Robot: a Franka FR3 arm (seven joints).
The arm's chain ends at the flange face. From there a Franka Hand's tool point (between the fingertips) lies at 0.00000 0.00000 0.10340 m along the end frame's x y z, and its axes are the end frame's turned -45 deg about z.
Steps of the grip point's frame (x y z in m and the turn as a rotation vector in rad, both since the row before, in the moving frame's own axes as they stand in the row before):
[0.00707, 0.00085, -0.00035, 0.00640, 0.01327, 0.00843]
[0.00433, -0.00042, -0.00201, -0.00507, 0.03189, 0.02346]
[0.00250, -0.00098, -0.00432, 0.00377, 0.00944, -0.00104]
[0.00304, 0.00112, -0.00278, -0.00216, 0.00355, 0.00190]
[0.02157, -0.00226, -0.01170, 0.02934, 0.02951, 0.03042]
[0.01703, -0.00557, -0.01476, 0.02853, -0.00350, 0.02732]
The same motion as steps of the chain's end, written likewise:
[0.00509, -0.00296, -0.00034, 0.01391, 0.00486, 0.00843]
[0.00004, -0.00143, -0.00196, 0.01896, 0.02613, 0.02346]
[0.00066, -0.00149, -0.00431, 0.00934, 0.00401, -0.00104]
[0.00252, -0.00126, -0.00278, 0.00098, 0.00404, 0.00190]
[0.01358, -0.01255, -0.01161, 0.04161, 0.00012, 0.03042]
[0.01042, -0.01412, -0.01472, 0.01770, -0.02265, 0.02732]

